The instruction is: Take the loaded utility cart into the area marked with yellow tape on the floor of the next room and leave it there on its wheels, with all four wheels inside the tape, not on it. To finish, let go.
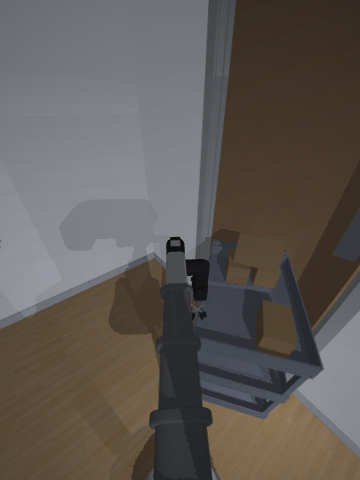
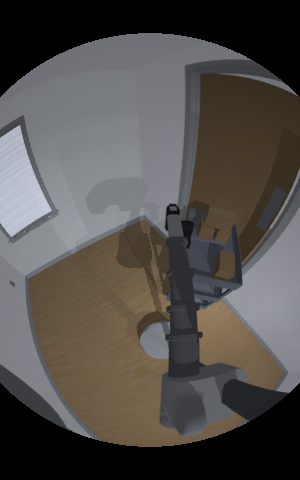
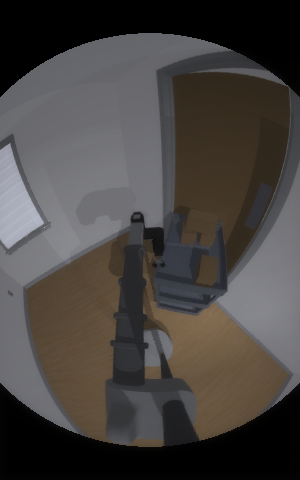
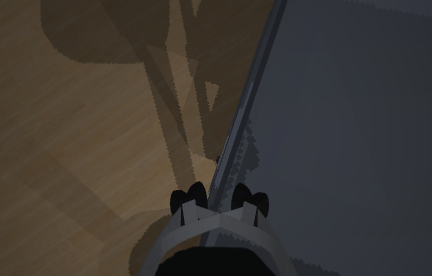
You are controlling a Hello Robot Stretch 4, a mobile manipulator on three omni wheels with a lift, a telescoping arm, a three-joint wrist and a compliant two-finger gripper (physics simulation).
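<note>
The grey utility cart stands upright at the doorway, turned at an angle, with its far end between the door posts. Cardboard boxes ride on its top tray: a stack at the far end and one box at the near right. My gripper is at the cart's left side, its fingers on both sides of the top rim, shut on it. The arm hides part of the left side. The yellow tape does not show.
The left door post rises close beyond the gripper and the cart's far left corner. A wall stands close on the cart's right. A white round object is on the floor beside the arm.
</note>
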